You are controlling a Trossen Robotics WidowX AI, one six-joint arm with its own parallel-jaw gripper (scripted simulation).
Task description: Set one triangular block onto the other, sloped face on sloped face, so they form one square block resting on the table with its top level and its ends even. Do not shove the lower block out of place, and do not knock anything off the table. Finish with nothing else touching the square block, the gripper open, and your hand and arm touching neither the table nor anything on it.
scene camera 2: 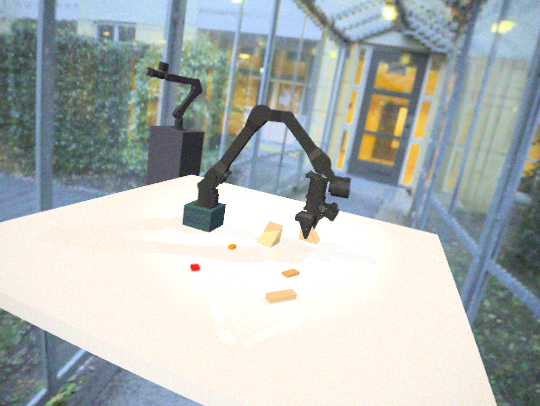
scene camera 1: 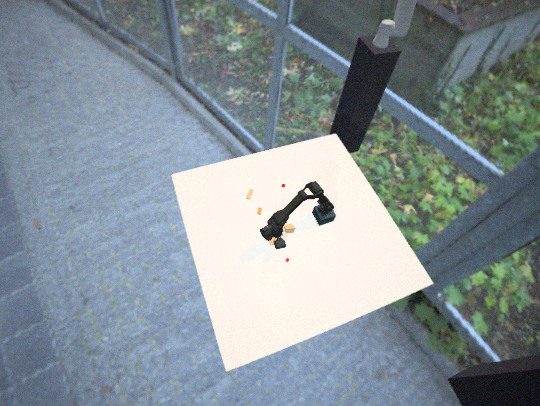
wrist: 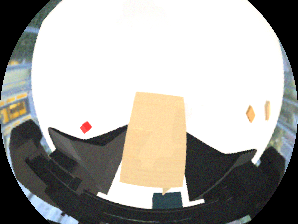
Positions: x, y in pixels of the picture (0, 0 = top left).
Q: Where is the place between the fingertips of my gripper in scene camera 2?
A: At 307, 236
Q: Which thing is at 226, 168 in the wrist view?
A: My gripper.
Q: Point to a triangular block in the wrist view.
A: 154, 155
